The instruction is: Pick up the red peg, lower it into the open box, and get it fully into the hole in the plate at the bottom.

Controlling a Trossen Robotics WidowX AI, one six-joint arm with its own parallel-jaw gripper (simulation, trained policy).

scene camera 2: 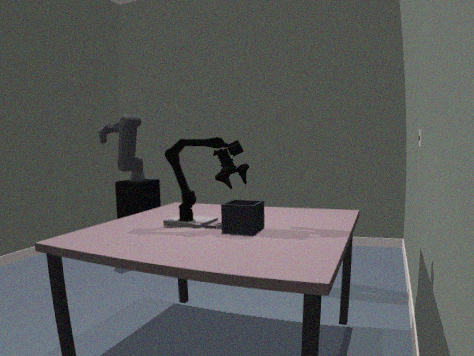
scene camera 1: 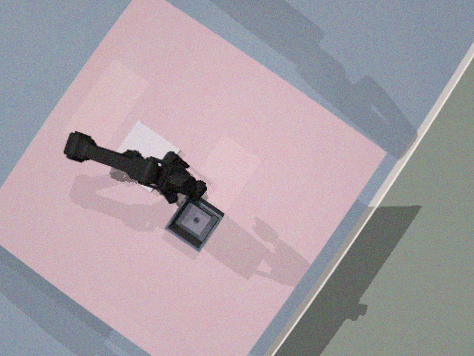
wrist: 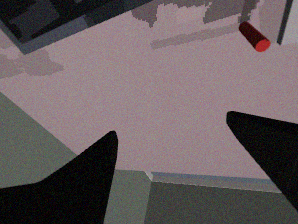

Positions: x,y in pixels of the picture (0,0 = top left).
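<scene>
The dark box [scene camera 2: 239,217] is 1.79 m from the lens.
</scene>
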